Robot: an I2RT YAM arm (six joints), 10 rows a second.
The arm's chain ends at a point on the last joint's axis. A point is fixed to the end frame.
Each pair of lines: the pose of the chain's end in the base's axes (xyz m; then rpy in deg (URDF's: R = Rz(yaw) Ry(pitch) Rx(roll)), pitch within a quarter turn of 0, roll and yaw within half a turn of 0), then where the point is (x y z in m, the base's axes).
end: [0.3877, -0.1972, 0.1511, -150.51, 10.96, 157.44]
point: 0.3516 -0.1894 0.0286
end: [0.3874, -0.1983, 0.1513, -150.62, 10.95, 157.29]
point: 0.3513 -0.1902 0.0287
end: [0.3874, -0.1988, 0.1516, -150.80, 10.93, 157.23]
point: 0.3514 -0.1903 0.0290
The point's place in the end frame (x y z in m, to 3 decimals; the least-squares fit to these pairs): 0.059 0.050 0.102
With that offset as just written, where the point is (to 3 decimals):
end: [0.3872, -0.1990, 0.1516, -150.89, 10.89, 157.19]
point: 0.351 -0.190 0.029
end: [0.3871, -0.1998, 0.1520, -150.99, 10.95, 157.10]
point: 0.351 -0.191 0.029
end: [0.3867, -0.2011, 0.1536, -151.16, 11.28, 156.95]
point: 0.352 -0.192 0.031
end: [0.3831, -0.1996, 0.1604, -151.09, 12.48, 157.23]
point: 0.350 -0.192 0.037
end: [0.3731, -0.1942, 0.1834, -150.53, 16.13, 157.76]
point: 0.347 -0.191 0.058
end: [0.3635, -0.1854, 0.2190, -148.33, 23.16, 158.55]
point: 0.350 -0.192 0.092
